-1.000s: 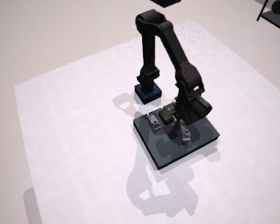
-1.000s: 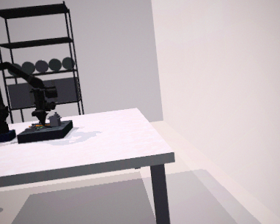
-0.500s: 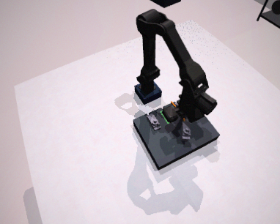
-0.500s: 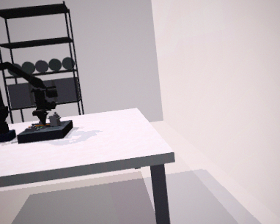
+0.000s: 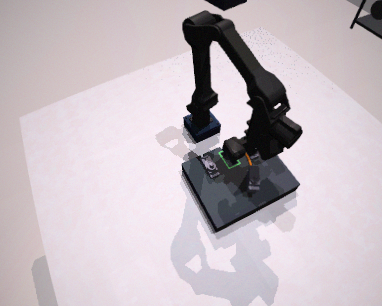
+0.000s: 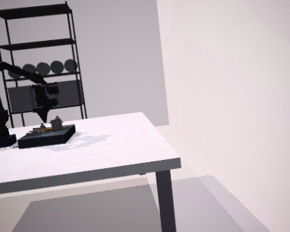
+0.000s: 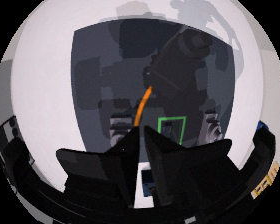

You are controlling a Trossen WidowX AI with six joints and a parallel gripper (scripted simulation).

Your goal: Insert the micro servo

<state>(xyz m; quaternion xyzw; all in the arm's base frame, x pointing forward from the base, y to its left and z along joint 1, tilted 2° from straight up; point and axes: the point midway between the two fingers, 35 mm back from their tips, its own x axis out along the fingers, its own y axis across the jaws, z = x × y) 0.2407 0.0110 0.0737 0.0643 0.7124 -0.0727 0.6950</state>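
Now: the dark deck 7 cm below my gripper tip, 6 cm to the right of it and 6 cm ahead of it.
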